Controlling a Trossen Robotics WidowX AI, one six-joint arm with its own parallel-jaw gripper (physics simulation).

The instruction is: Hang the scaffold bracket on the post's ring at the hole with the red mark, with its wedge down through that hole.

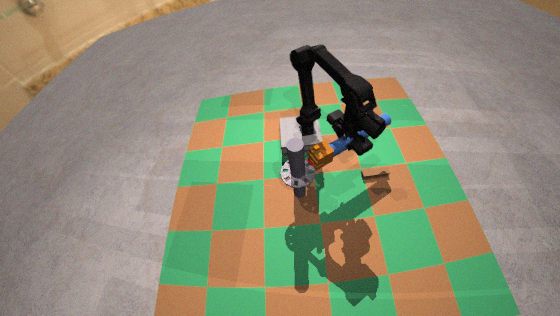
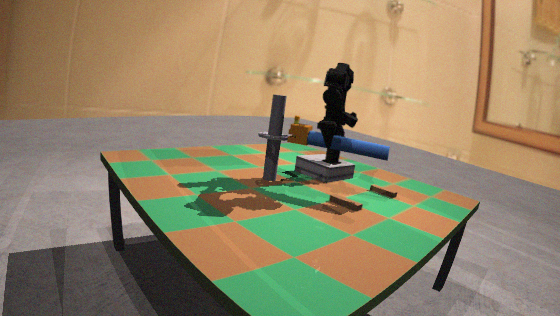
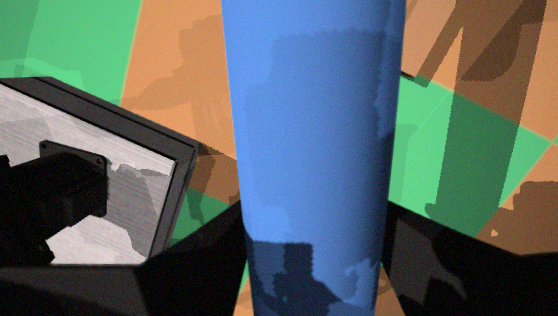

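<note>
The scaffold bracket is a blue tube [image 1: 340,146] [image 2: 372,148] [image 3: 315,125] with an orange head [image 1: 321,155] [image 2: 300,135]. My gripper [image 1: 351,134] [image 2: 331,142] [image 3: 307,205] is shut on the tube and holds it above the table, tilted, the head end higher. The wedge [image 2: 297,120] sticks up from the head's top. The head is right beside the ring [image 1: 285,176] [image 2: 264,135] on the upright grey post [image 1: 296,161] [image 2: 273,155], at about ring height. The red mark [image 1: 311,162] shows at the head's edge, and its hole is hidden. I cannot tell whether head and ring touch.
The robot's base [image 1: 289,131] [image 2: 327,171] [image 3: 155,220] stands behind the post. Two low brown rests lie on the checkered table, a nearer one [image 2: 345,202] and a farther one [image 2: 383,191]. Shadows of arm and post fall across the squares.
</note>
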